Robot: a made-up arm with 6 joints.
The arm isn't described. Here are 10 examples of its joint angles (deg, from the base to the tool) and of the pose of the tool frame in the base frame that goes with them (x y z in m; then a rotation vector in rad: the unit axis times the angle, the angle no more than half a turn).
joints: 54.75 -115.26 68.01 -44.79 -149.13 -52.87
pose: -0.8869 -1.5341 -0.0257 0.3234 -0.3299 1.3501
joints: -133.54 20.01 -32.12 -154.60 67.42 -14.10
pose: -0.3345 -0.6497 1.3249 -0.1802 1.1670 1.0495
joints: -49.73 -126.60 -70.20 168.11 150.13 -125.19
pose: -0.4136 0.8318 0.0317 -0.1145 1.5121 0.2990
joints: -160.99 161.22 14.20 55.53 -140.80 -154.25
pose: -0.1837 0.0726 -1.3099 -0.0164 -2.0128 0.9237
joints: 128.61 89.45 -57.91 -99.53 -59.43 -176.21
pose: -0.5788 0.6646 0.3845 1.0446 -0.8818 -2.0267
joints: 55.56 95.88 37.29 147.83 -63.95 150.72
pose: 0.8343 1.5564 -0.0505 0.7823 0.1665 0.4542
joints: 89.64 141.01 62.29 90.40 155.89 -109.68
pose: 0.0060 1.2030 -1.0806 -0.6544 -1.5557 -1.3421
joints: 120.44 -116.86 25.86 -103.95 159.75 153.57
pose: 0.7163 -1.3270 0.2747 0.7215 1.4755 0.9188
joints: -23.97 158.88 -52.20 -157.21 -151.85 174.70
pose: 0.2121 0.1347 -0.5458 0.7074 0.9034 -0.4298
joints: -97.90 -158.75 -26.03 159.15 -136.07 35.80
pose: 0.3335 0.8597 -0.5692 -1.5242 0.8345 1.9792
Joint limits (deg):
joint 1: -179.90..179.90
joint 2: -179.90..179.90
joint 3: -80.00..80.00
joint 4: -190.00..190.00
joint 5: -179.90..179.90
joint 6: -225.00..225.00
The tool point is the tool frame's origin. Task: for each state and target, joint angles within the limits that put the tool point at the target. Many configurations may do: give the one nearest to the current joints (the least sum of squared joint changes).
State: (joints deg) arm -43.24 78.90 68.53 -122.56 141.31 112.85
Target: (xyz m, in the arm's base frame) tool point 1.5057 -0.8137 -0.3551
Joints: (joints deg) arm -35.48 110.11 80.00 -158.58 141.31 112.85
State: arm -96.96 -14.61 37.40 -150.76 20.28 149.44
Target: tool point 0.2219 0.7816 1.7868
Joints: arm -92.39 -48.93 22.70 -146.42 20.28 149.44
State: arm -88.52 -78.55 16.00 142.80 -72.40 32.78
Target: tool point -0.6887 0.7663 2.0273
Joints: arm -41.36 -40.06 41.21 121.92 -72.40 32.78
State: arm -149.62 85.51 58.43 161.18 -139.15 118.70
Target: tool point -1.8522 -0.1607 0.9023
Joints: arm -179.90 72.68 58.48 133.92 -139.15 118.70
